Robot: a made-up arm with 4 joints.
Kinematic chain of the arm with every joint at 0, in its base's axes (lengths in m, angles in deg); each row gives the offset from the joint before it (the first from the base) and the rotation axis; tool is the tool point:
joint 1: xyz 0 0 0.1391 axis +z
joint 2: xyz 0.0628 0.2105 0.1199 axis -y
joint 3: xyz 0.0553 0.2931 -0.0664 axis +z
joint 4: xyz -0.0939 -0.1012 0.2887 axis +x
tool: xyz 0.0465 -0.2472 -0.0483
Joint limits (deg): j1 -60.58..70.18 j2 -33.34..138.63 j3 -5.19..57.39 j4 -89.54..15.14
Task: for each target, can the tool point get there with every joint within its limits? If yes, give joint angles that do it. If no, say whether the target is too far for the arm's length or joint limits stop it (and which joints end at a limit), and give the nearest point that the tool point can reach.
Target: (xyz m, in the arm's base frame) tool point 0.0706 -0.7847 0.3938
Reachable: no: joint limits stop it (at a limit: joint 1, joint 2) | nearest point 0.3676 -0.2540 0.3904 | short by 0.608 m
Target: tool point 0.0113 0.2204 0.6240
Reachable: yes | joints 25.27 -3.35 2.27 -46.06
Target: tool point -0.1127 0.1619 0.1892
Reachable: yes | joints -6.30 125.25 7.48 -5.42
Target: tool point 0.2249 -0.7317 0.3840
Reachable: no: joint limits stop it (at a limit: joint 1, joint 2) | nearest point 0.4077 -0.2731 0.3833 | short by 0.494 m
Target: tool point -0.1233 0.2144 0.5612
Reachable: yes | joints 57.18 48.25 43.48 2.43
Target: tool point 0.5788 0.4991 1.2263
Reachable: no: too far | nearest point 0.3317 0.2861 0.7300 | short by 0.594 m
